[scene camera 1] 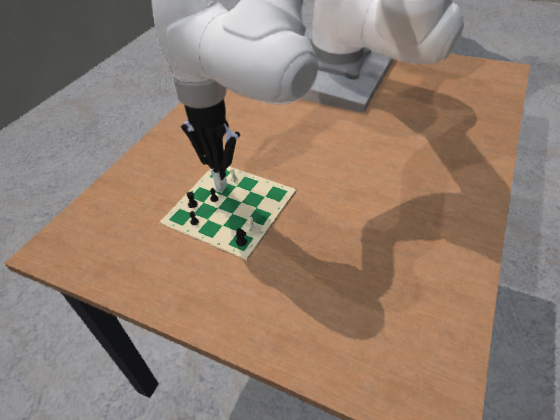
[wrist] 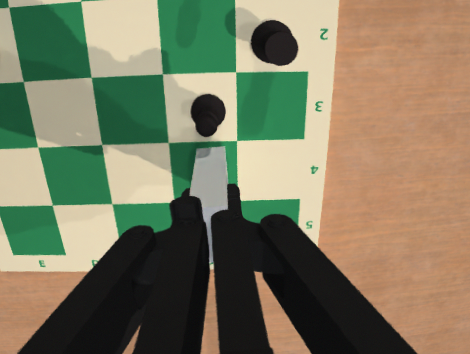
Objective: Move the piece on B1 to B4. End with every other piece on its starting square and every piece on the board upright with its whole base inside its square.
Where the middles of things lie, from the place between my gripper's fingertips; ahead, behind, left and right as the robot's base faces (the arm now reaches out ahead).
The chessboard (scene camera 1: 252, 196) lies 4 cm to the left of my hand, 4 cm ahead of it and 1 cm below it.
